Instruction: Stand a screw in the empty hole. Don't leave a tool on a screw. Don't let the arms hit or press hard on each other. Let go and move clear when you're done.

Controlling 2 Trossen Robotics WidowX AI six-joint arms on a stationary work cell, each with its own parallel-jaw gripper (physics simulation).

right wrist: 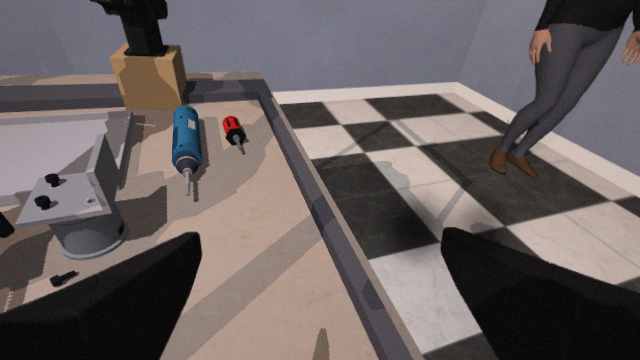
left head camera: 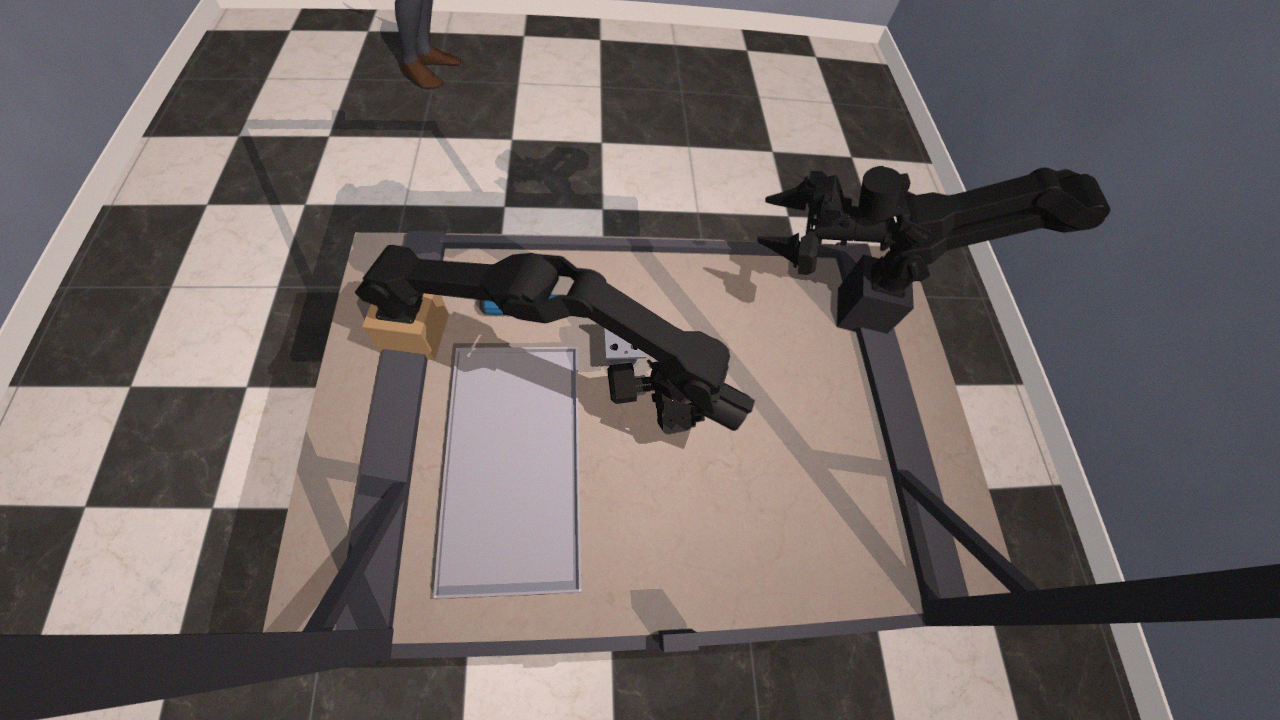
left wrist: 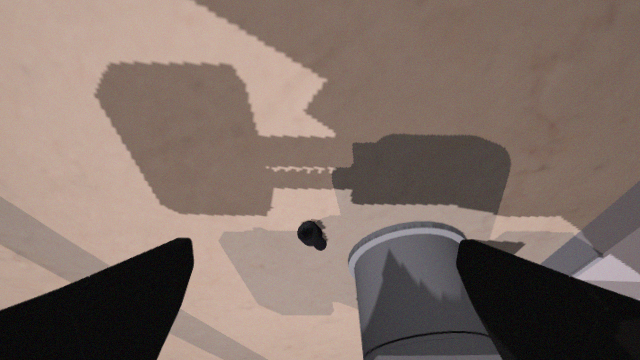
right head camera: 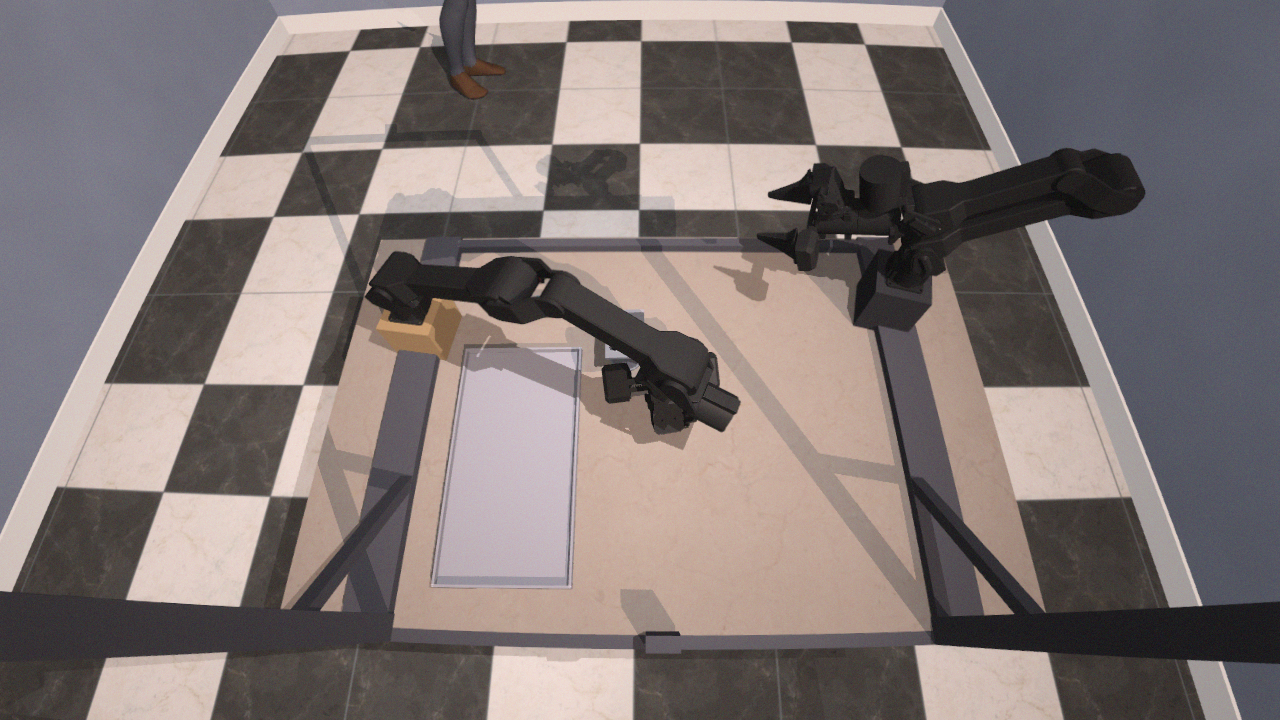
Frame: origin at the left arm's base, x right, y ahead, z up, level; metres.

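Seen in the pictures: left gripper, fingertip midpoint: (left wrist: 328, 252); right gripper, fingertip midpoint: (right wrist: 323, 240) (left head camera: 761, 219) (right head camera: 762, 215); left arm's base, link origin: (right wrist: 147, 51) (left head camera: 400, 305) (right head camera: 411, 308); right arm's base, link origin: (left head camera: 888, 280) (right head camera: 904, 275).
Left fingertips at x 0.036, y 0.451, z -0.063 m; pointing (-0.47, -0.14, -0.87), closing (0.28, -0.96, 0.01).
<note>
Pixels of each thing's middle, then the offset from my left fingertips to it. "*": a spot on its surface instead.
- loose black screw, body centre: (left wrist: 314, 238) (right wrist: 63, 277) dz -0.029, dx -0.034, dy -0.007 m
- empty hole, surface spot: (right wrist: 91, 201) * dz +0.030, dx -0.061, dy -0.050 m
- blue power screwdriver, body centre: (right wrist: 186, 146) dz -0.013, dx -0.120, dy -0.222 m
- red screwdriver, body centre: (right wrist: 235, 134) dz -0.018, dx -0.192, dy -0.265 m
- pale tray, body centre: (left head camera: 513, 460) (right head camera: 513, 457) dz -0.025, dx +0.181, dy -0.222 m
A loose black screw (left wrist: 311, 234) (right wrist: 63, 278) lies on its side on the table near the round grey base of the fixture (right wrist: 70, 197) (left wrist: 425, 295). In the right wrist view two black screws (right wrist: 52, 179) (right wrist: 43, 202) stand in the fixture's top plate, and an empty hole (right wrist: 91, 201) shows at the plate's right. My left gripper (left wrist: 328, 252) is open and empty above the table; in its wrist view the screw appears between the fingertips, lower down, and the base beside the right-hand fingertip. My right gripper (right wrist: 323, 240) (left head camera: 768, 222) (right head camera: 763, 214) is open and empty, high at the table's back right.
A blue power screwdriver (right wrist: 187, 135) and a red screwdriver (right wrist: 232, 131) lie on the table behind the fixture, beneath the left arm. A pale tray (left head camera: 510, 474) (right head camera: 505, 474) lies at the left of the head views. Dark frame beams (left head camera: 386, 438) (right head camera: 904, 394) edge the table.
</note>
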